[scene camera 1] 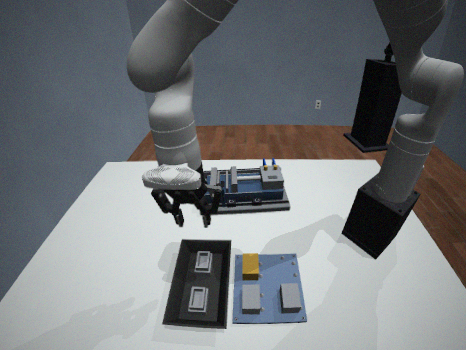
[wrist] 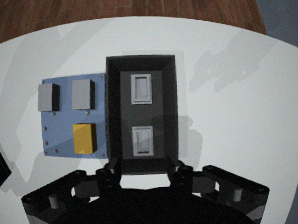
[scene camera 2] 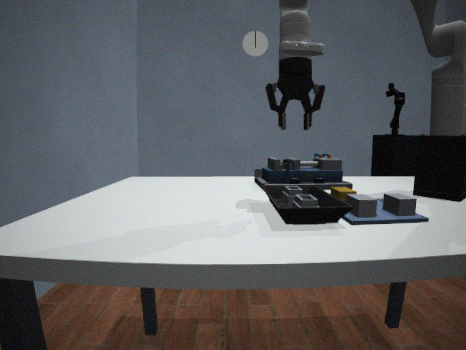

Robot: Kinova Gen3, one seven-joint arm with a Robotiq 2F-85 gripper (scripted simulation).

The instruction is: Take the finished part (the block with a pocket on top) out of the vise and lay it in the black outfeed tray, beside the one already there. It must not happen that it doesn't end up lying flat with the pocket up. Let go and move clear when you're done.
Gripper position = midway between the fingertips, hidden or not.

In view: the gripper (scene camera 2: 294,129), a blue vise (scene camera 1: 255,186) and a blue plate (scene camera 1: 275,271).
The gripper is seen too in scene camera 1 (scene camera 1: 194,224) and in the wrist view (wrist: 144,166). The blue vise is seen too in scene camera 2 (scene camera 2: 329,175). The blue plate also shows in the wrist view (wrist: 59,134) and in scene camera 2 (scene camera 2: 384,217).
